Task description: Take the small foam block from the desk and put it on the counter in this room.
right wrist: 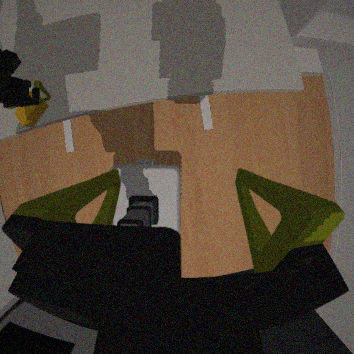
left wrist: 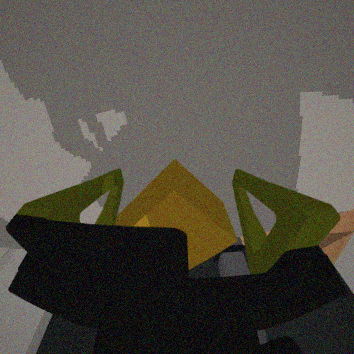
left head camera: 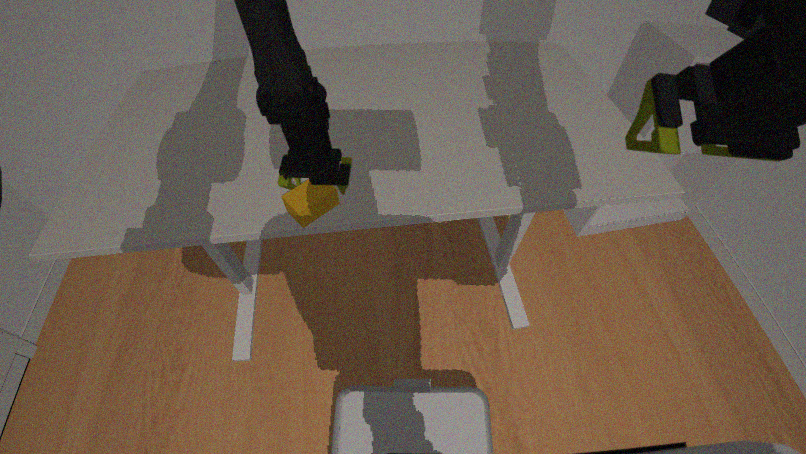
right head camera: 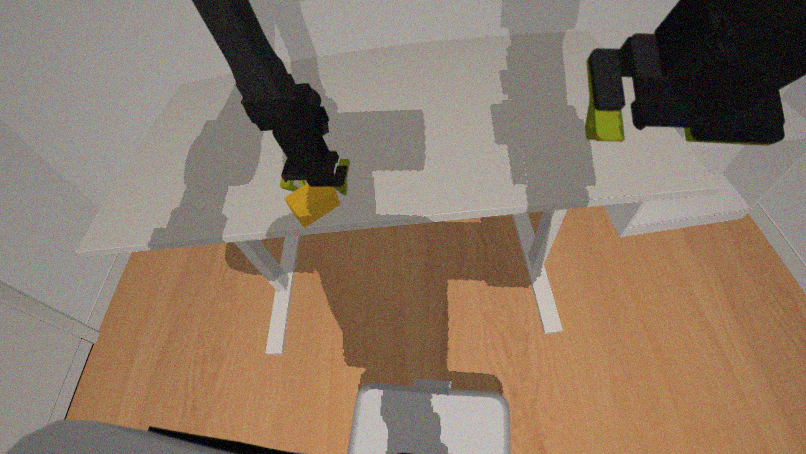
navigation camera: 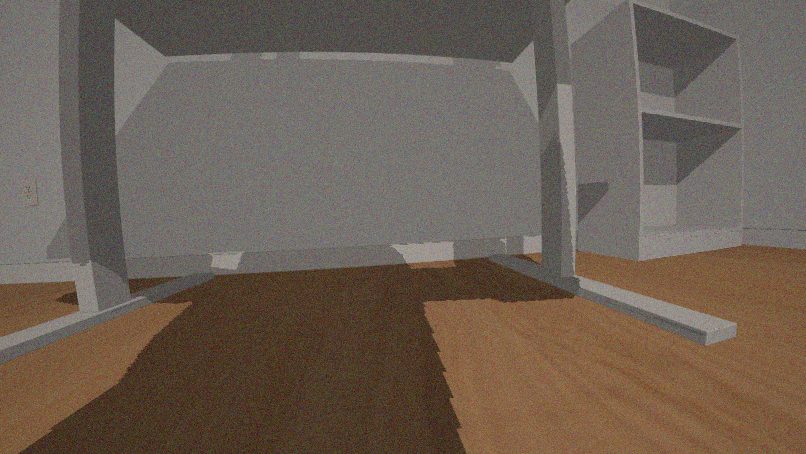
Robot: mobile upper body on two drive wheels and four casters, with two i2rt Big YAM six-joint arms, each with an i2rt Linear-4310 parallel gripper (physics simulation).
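Note:
The small foam block is orange-yellow and sits near the front edge of the white desk. My left gripper is open and right at the block. In the left wrist view the block shows between its two spread green fingers, its lower part hidden by the gripper body. My right gripper is open and empty, up at the right, away from the block. A counter cannot be made out in these views.
A white shelf unit stands right of the desk. The desk's legs have long feet reaching forward on the wood floor. The robot's white base is at the bottom. Walls stand behind and beside the desk.

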